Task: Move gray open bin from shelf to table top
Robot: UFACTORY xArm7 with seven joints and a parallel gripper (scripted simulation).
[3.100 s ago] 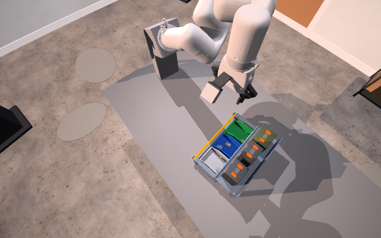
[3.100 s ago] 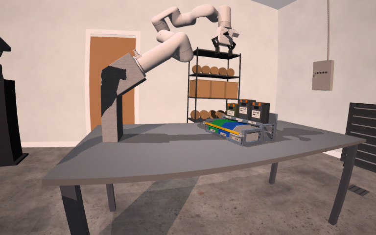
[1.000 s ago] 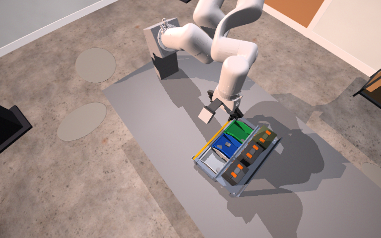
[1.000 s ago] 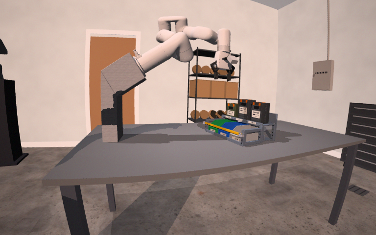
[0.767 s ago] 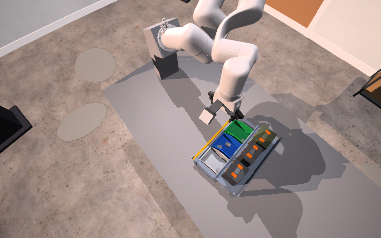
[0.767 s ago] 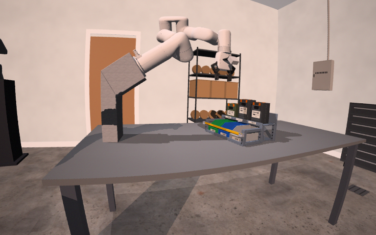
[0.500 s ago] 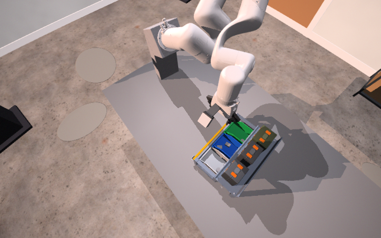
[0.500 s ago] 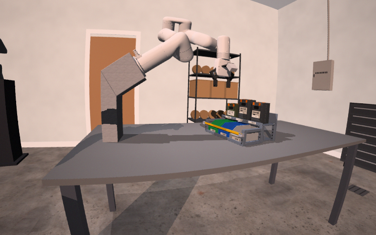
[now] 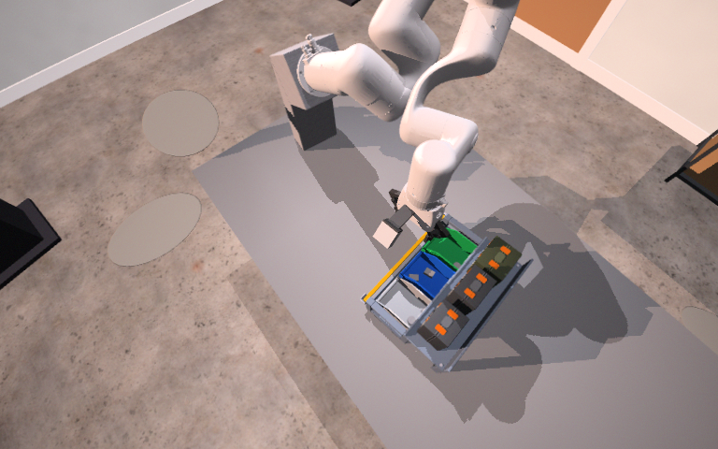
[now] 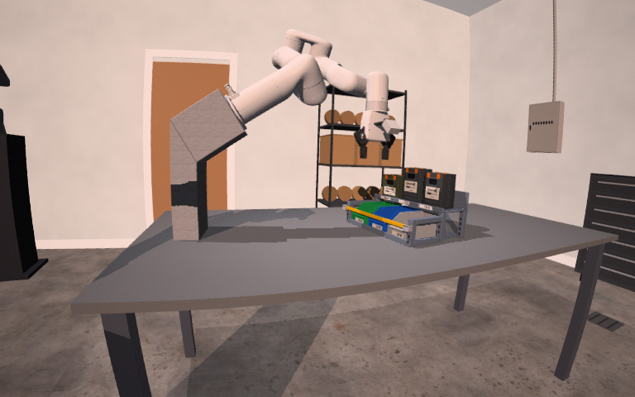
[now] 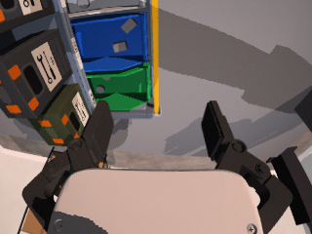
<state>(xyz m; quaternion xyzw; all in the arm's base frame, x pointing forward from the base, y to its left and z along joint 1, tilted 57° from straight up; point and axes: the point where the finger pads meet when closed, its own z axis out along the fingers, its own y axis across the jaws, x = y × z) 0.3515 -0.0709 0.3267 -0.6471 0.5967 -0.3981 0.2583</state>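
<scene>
Now: the yellow bar 210 mm below my hand. Also, from my hand: gray open bin (220 mm below, 120 mm to the right, 100 mm ahead); then green bin (220 mm below, 110 mm ahead, 100 mm to the left); then blue bin (220 mm below, 110 mm ahead, 10 mm to the right).
</scene>
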